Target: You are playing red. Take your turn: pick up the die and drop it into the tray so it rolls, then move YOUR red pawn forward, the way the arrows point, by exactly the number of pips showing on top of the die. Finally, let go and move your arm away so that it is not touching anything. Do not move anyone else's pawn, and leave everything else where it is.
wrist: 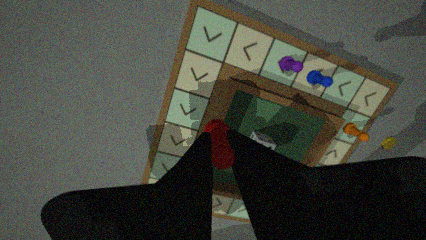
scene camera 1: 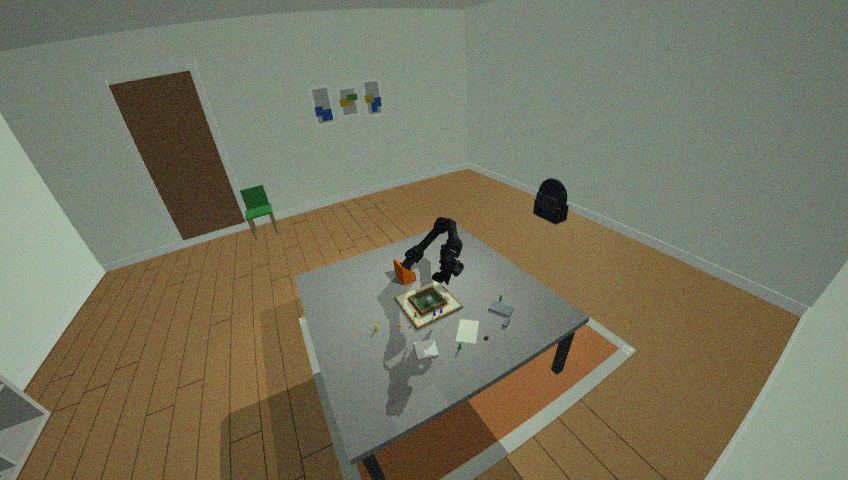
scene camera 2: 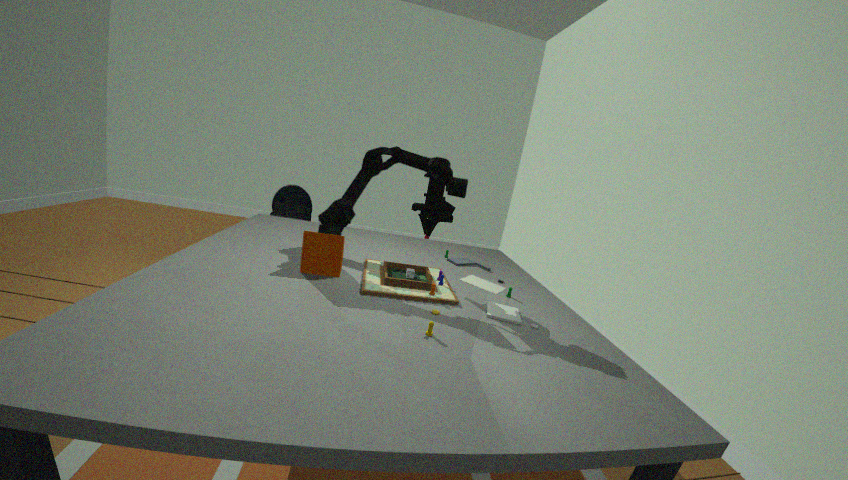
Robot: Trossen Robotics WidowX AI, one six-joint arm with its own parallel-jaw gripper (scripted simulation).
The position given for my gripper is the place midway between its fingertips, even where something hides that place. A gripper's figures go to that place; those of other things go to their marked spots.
Scene:
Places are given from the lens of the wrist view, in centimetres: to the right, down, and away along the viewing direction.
my gripper (wrist: 218,138): 0, 1, 11
red pawn (wrist: 223,157): 0, 2, 9
green tray (wrist: 293,131): 11, 2, 26
The marked spots on the green tray and the red pawn are 20 cm apart.

